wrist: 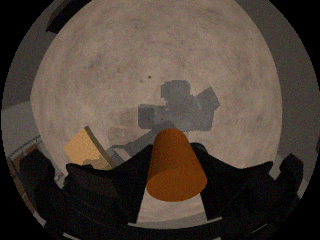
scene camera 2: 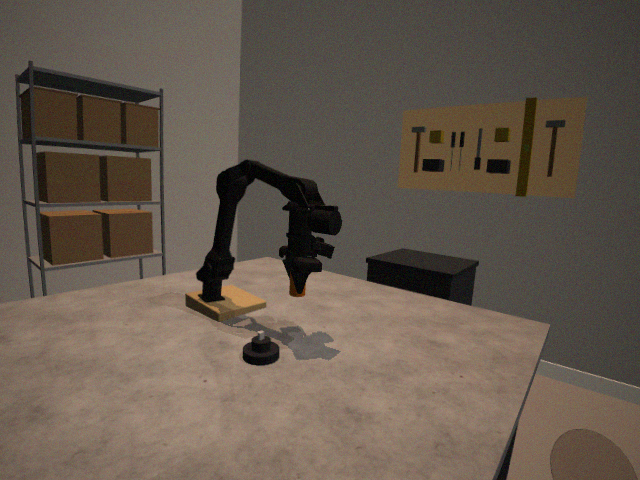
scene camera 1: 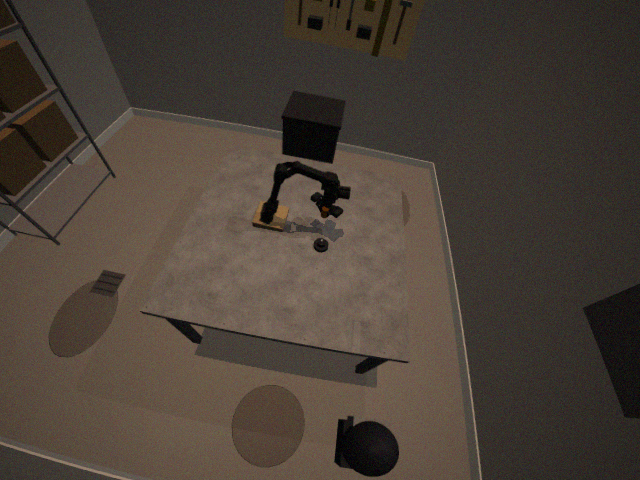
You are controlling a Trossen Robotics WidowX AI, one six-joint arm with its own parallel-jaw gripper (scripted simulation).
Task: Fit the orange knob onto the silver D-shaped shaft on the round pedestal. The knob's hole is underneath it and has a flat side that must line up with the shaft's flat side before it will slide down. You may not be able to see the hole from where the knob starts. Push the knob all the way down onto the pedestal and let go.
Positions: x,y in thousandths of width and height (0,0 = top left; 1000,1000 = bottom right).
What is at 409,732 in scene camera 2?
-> A round black pedestal.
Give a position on an orange knob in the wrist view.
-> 548,727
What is my gripper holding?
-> An orange knob.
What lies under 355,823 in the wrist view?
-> My gripper.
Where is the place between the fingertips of my gripper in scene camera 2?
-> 465,605
